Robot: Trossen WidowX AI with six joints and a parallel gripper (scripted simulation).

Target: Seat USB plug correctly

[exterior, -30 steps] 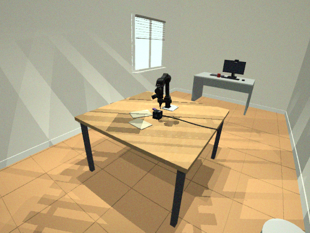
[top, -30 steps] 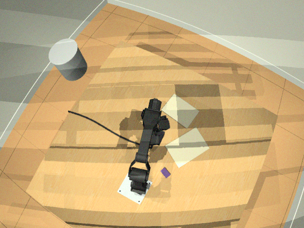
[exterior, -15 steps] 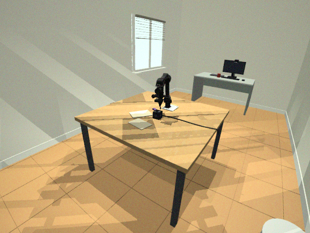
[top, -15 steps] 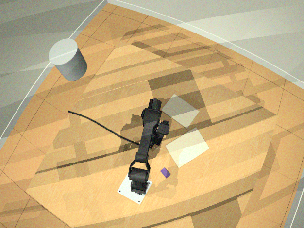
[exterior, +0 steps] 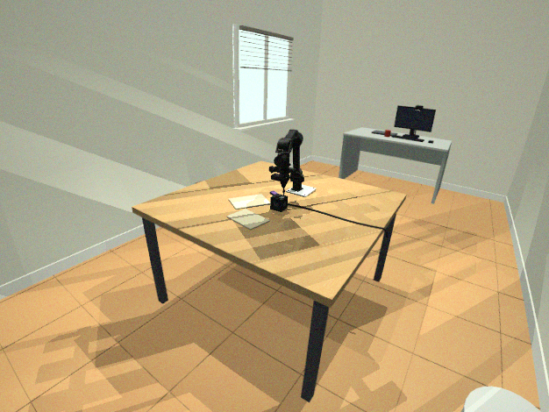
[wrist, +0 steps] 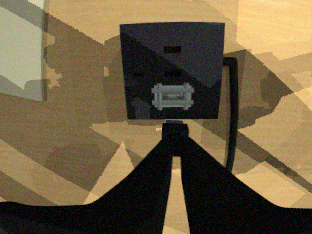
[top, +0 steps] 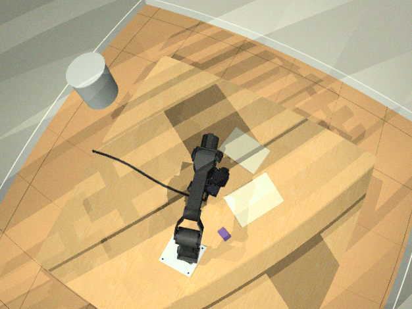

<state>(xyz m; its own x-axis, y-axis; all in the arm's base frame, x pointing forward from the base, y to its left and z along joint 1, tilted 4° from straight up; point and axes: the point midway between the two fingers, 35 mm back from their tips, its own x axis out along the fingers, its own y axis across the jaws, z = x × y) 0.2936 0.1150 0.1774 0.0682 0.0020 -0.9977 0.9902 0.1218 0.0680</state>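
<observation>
Now: gripper tip 2 cm above the USB plug. Also, from my gripper tip: small purple block (19 cm to the right, 15 cm behind, 13 cm below).
</observation>
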